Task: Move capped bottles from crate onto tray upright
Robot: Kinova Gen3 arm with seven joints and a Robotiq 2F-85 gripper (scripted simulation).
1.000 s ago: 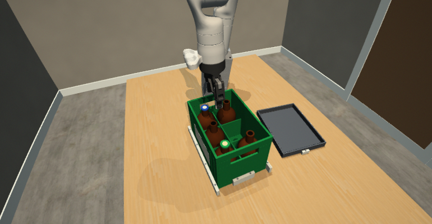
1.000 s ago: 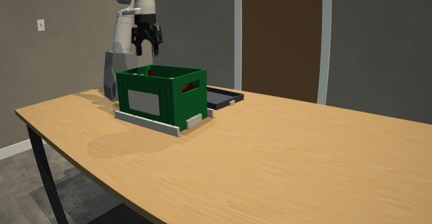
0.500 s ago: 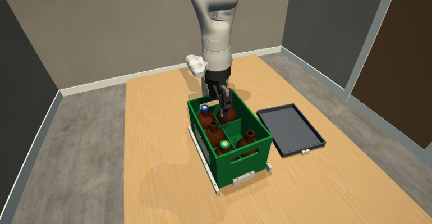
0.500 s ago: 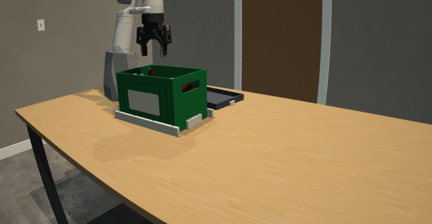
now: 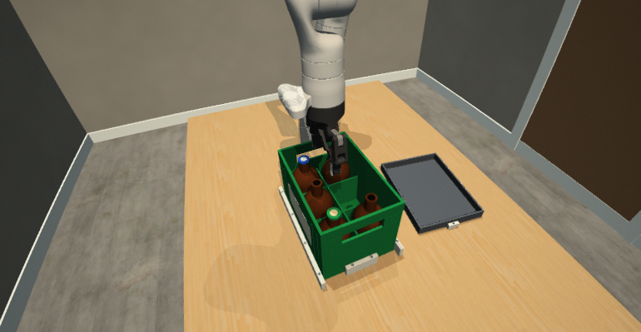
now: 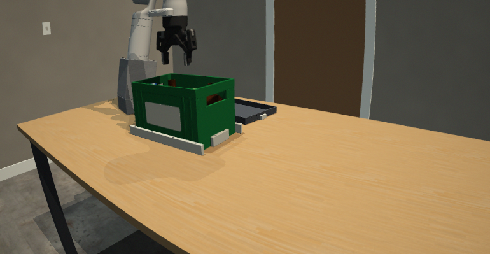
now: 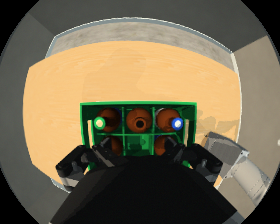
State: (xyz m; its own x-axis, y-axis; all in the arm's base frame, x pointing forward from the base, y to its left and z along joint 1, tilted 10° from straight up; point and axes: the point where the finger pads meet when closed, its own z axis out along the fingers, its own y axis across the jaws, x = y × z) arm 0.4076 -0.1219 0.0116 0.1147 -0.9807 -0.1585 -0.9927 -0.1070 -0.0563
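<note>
Now: hand 10 mm past the green crate, 20 mm to the right of it and 150 mm above it. From my hand the other things lie so: dark tray 20 mm behind, 310 mm to the left, 220 mm below.
</note>
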